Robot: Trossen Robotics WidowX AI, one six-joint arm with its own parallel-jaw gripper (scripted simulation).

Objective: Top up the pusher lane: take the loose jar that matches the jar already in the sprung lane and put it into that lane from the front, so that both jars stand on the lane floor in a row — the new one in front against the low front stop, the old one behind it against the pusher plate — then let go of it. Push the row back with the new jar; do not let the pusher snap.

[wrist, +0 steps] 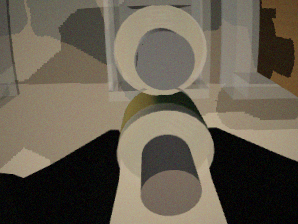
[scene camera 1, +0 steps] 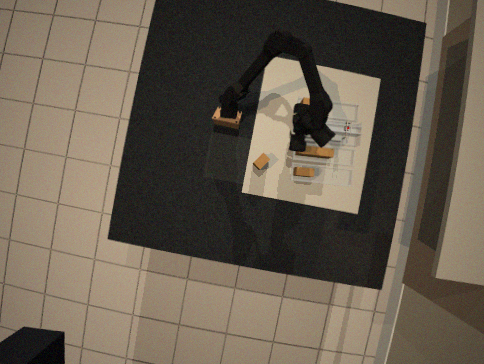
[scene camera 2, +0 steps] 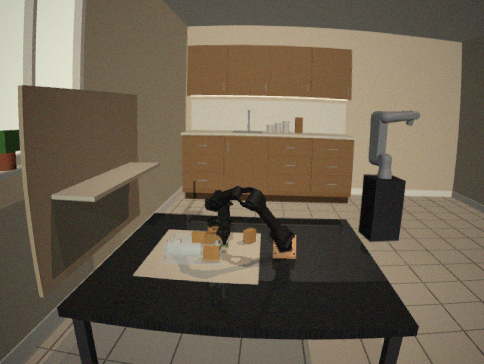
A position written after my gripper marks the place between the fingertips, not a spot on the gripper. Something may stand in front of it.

I see my gripper (wrist: 163, 139) and a jar (wrist: 158, 54).
